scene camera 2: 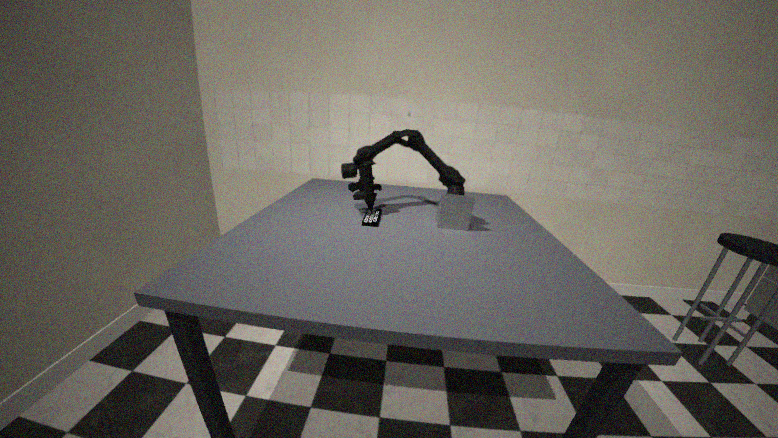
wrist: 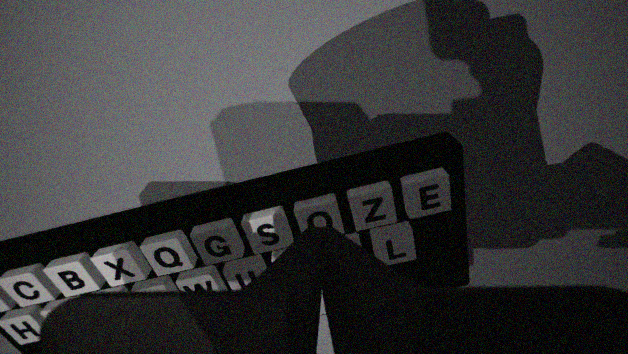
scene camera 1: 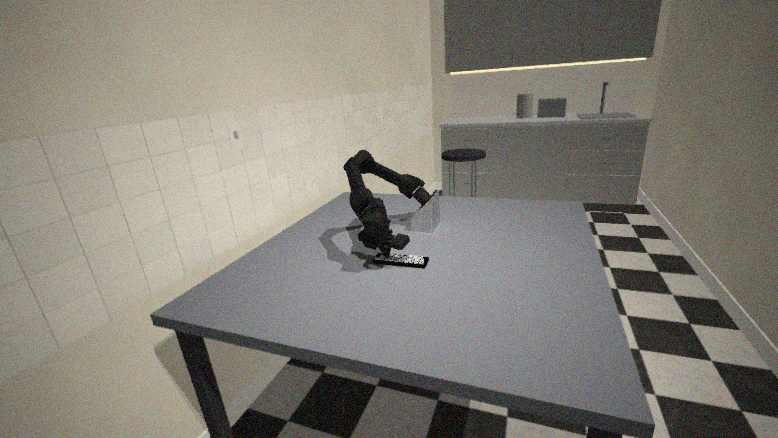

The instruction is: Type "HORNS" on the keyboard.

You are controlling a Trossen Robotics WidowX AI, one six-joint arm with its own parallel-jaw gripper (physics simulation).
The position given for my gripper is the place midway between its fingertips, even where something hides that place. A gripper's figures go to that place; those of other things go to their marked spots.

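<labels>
Gripper (wrist: 319, 239) at 12 cm from the lens; S key (wrist: 266, 230) likewise 12 cm from the lens.
</labels>
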